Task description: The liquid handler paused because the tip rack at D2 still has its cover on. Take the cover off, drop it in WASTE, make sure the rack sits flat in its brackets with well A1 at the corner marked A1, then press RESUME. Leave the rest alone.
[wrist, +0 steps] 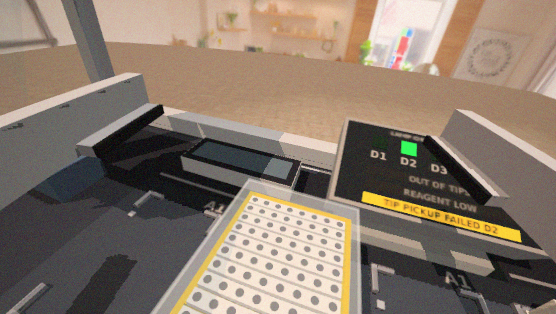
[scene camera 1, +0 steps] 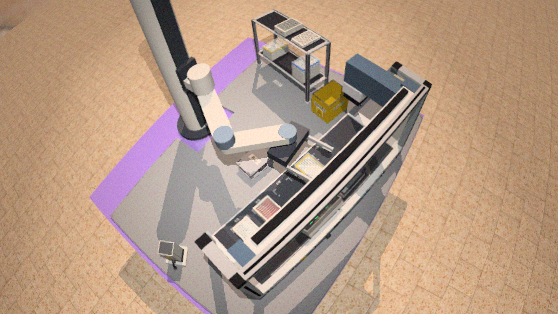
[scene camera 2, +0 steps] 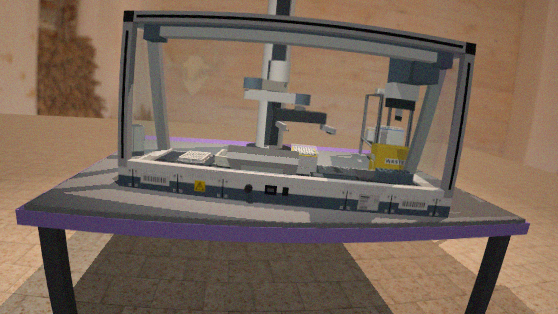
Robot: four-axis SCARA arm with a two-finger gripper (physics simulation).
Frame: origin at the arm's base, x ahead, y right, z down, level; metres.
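Seen in the pictures: gripper, fingertip midpoint: [wrist: 294,107] [scene camera 1: 323,165] [scene camera 2: 310,130]; arm's base, origin of the base link: [scene camera 1: 198,121].
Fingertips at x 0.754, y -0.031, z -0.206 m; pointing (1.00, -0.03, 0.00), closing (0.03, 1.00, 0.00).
Note:
Offsets run from my fingertips to a thing's top centre. "pt": to the spot under its first point.
The tip rack @(dx -0.049, dy +0.002, dz +0.065 m) [scene camera 1: 308,165] [scene camera 2: 305,151] [wrist: 282,250] at D2 has a white top with rows of dark holes and a yellow edge. A clear cover @(pt dx -0.029, dy +0.046, dz +0.070 m) [wrist: 354,250] is over it. Its near end is cut off in the wrist view, and the brackets under it and its well A1 corner cannot be made out. My gripper [scene camera 1: 315,162] [scene camera 2: 305,128] [wrist: 294,107] is open and empty, above the rack, with its fingers spread wide to either side. The yellow WASTE bin @(dx -0.189, dy -0.411, dz +0.058 m) [scene camera 1: 327,104] [scene camera 2: 392,157] stands at the deck's end. The RESUME button cannot be made out.
A status screen @(pt dx +0.069, dy +0.107, dz +0.077 m) [wrist: 395,172] reads "TIP PICKUP FAILED D2", its D2 lamp green. A low box with a dark top @(pt dx +0.106, dy -0.061, dz +0.119 m) [wrist: 240,161] lies beyond the rack. A red plate @(dx -0.093, dy +0.246, dz +0.110 m) [scene camera 1: 267,209] and a white plate @(dx -0.115, dy +0.368, dz +0.127 m) [scene camera 1: 245,228] sit on the deck. The enclosure's long beam [scene camera 2: 300,46] spans above it.

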